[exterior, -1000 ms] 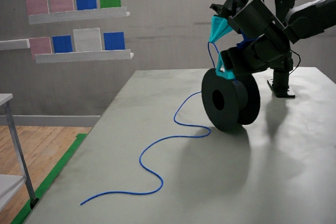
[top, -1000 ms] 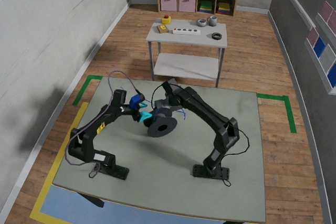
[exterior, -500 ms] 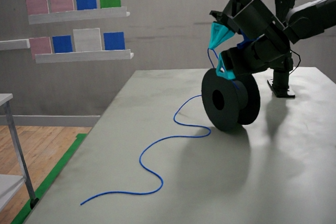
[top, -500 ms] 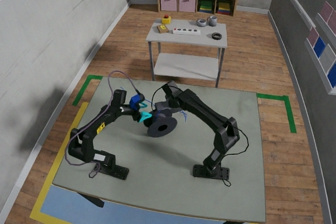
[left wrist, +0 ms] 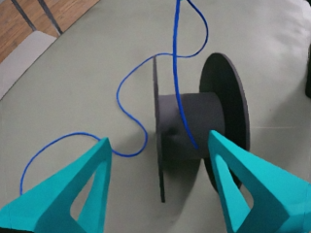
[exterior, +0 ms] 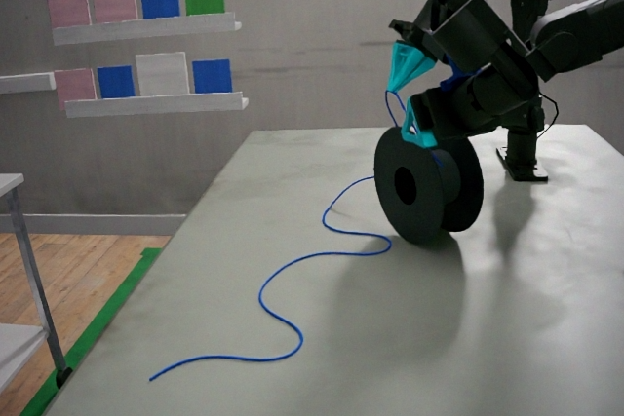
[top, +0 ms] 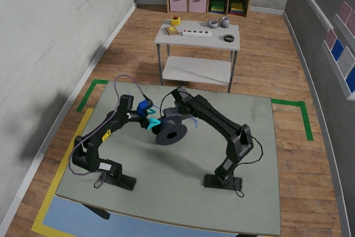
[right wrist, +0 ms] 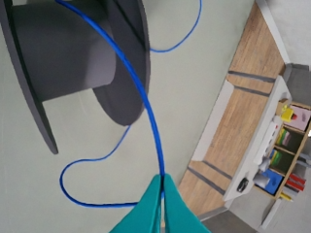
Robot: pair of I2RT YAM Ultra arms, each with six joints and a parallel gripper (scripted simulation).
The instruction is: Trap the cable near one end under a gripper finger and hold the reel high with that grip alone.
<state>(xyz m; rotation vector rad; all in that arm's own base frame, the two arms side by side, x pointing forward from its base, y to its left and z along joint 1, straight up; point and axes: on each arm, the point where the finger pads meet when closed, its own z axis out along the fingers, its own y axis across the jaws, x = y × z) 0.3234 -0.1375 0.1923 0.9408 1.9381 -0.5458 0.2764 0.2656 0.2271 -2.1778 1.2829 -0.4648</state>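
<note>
My right gripper is now 14 cm above the dark reel, 6 cm to the right of it and 4 cm past it.
The dark reel lies 10 cm below my left hand, 6 cm to the right of it and 1 cm behind it.
</note>
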